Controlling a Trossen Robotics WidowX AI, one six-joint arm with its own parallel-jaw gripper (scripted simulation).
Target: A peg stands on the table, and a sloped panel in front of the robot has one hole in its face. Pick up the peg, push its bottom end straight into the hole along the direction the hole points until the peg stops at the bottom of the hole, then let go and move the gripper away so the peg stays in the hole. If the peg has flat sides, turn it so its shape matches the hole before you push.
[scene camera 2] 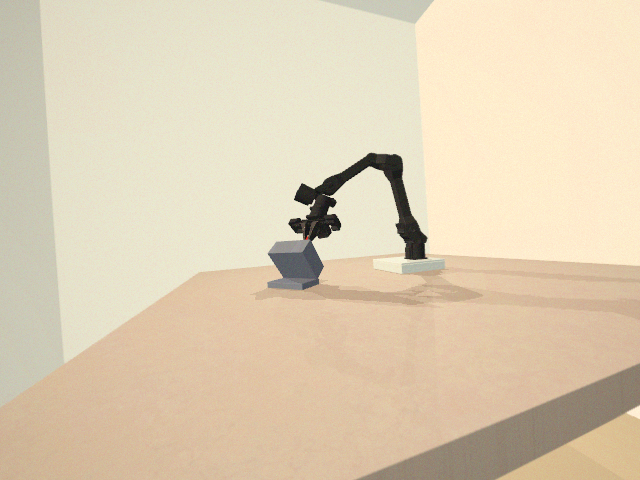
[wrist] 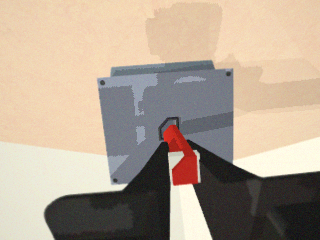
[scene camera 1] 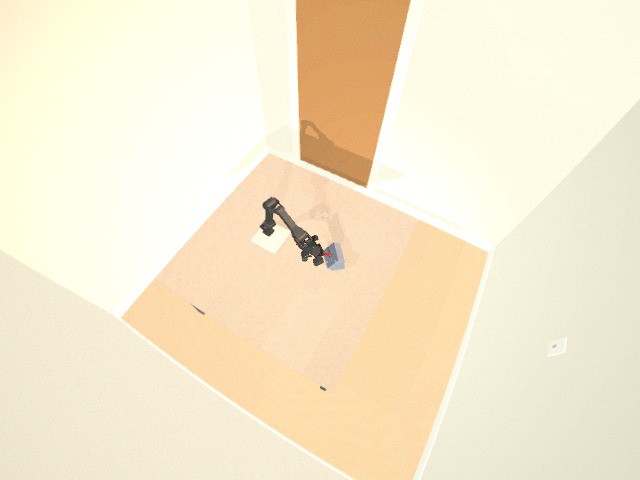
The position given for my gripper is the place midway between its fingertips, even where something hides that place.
My gripper (scene camera 2: 306,243) holds a red peg (wrist: 184,168).
